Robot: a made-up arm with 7 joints.
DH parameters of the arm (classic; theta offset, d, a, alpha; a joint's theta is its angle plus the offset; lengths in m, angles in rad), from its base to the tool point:
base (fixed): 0 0 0 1.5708
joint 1: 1.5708 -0.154 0 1.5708
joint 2: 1.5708 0 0 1.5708
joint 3: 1.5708 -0.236 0 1.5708
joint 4: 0 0 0 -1.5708
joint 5: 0 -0.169 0 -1.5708
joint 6: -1.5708 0 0 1.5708
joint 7: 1.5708 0 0 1.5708
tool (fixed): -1.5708 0 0 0
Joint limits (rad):
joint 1: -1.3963..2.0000
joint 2: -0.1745..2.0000
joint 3: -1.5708..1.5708
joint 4: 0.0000..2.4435
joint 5: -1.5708..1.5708
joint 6: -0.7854..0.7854
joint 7: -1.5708..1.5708
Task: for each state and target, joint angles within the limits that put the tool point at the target. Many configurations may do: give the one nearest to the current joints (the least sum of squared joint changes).
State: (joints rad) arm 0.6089 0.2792 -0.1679 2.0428 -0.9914 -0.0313 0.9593
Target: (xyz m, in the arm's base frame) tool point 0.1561 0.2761 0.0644
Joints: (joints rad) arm 0.9663 0.7179 0.2191 2.1082 -0.9914 -0.0313 0.9593
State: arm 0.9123 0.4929 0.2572 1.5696 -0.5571 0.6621 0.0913
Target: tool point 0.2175 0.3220 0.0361
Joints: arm 0.9297 0.5880 0.3333 1.6640 -0.5571 0.6621 0.0913
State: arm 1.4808 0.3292 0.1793 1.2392 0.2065 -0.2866 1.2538
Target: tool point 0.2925 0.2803 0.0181
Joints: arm 1.0559 0.3276 0.2484 1.3486 0.2065 -0.2866 1.2538
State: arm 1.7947 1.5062 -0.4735 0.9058 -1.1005 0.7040 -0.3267
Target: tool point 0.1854 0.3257 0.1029
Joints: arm 1.4576 1.2693 -0.7460 1.6941 -1.1005 0.7040 -0.3267
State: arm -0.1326 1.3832 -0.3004 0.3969 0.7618 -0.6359 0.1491
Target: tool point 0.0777 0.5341 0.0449
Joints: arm 0.1042 1.7464 -0.3550 0.5435 0.7618 -0.6359 0.1491
